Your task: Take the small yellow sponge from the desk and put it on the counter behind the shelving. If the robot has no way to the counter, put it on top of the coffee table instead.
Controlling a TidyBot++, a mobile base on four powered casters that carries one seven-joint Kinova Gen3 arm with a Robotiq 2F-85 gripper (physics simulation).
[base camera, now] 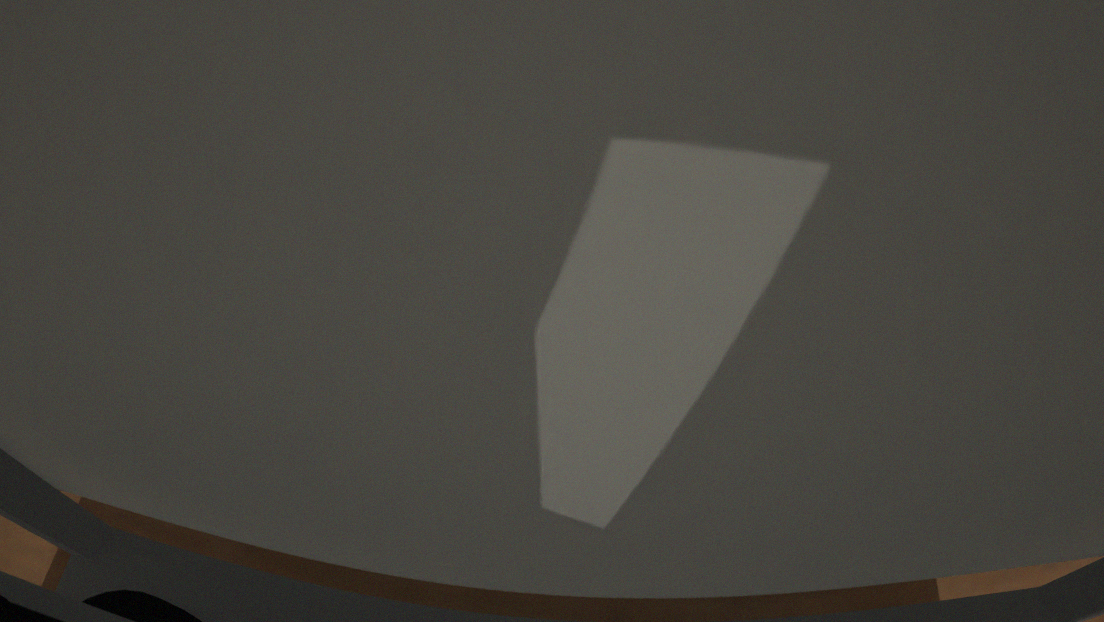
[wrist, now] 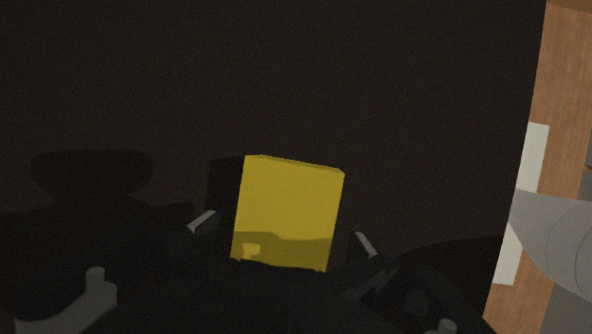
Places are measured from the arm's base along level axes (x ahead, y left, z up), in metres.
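Pixels of known places: gripper, fingertip midpoint: (wrist: 283, 235).
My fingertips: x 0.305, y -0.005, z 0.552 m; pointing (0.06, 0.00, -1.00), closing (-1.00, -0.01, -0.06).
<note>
Behind a point stands the place of what it marks.
In the wrist view the small yellow sponge (wrist: 287, 203) @(z 0.558, x 0.306, y -0.028 m) rests on a dark, near-black flat surface (wrist: 323, 90) @(z 0.513, x 0.295, y -0.110 m). My gripper (wrist: 283, 235) @(z 0.552, x 0.305, y -0.005 m) is open; its two grey fingertips stand apart on either side of the sponge, clear of its faces. The sponge's lower part lies in the gripper's shadow. I cannot tell which piece of furniture the dark surface belongs to. Neither the sponge nor the gripper shows in the base camera view.
The base camera is filled by a close grey panel (base camera: 258, 257) @(z -0.097, x 0.151, y 0.046 m) with a lighter patch (base camera: 651, 325) @(z -0.106, x 0.151, y -0.003 m) and a brown strip (base camera: 515, 602) along its lower edge. At the wrist view's right edge, the dark surface ends and wooden floor (wrist: 503, 307) @(z -0.397, x -0.738, y 0.533 m) shows below.
</note>
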